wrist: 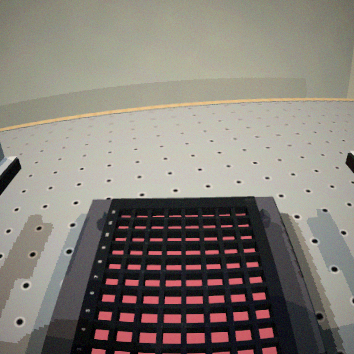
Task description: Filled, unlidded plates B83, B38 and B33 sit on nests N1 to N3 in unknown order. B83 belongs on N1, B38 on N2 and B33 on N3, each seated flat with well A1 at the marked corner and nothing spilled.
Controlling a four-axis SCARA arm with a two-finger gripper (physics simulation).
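Places are measured from the arm's base along level axes (x down, y right, z back), in millimetres.
Pixels of known places: gripper, between the fingertips: (181, 138).
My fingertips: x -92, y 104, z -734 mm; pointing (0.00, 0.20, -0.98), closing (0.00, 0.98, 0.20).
Behind a point stands the place of what it marks.
A black, unlidded well plate (184, 275) @(x -39, y 99, z -714 mm) fills the lower middle of the wrist view, with pinkish-red liquid showing in its wells. Small marks run along its left edge. It sits on a dark grey nest (295, 300) @(x -25, y 148, z -695 mm) whose sides show left and right of it. The plate's near end, its name label, the nest's label and the A1 mark are outside the view. My gripper (181, 138) @(x -92, y 103, z -735 mm) is open and empty. One fingertip shows at the left edge and the other at the right edge, both wide of the plate's sides.
A pale perforated deck (170, 173) @(x -13, y 113, z -836 mm) surrounds the nest. Shadows lie on it to the left and right. A thin orange-yellow edge (165, 106) @(x 1, y 139, z -1042 mm) runs along the back of the deck, with a plain greenish-grey wall (175, 40) behind it.
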